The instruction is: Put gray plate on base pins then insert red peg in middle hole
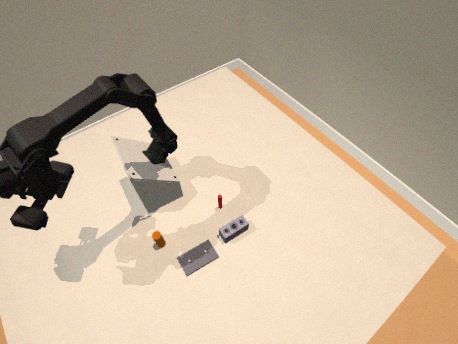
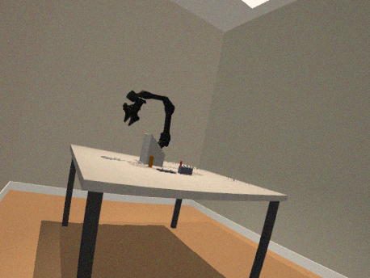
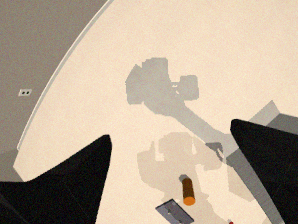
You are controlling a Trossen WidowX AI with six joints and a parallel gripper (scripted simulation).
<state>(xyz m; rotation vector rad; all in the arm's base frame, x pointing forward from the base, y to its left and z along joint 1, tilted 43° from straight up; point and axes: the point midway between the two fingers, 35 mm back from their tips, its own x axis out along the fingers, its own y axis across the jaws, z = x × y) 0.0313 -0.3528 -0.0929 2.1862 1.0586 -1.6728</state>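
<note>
The gray plate is 39 cm to the left of my gripper tip, 29 cm ahead of it and 23 cm below it. Round my gripper tip: orange cylinder 22 cm below, 18 cm to the left, 15 cm ahead; then base 28 cm ahead, 26 cm below, 24 cm to the left; then red peg 42 cm to the left, 22 cm below, 19 cm ahead.
</note>
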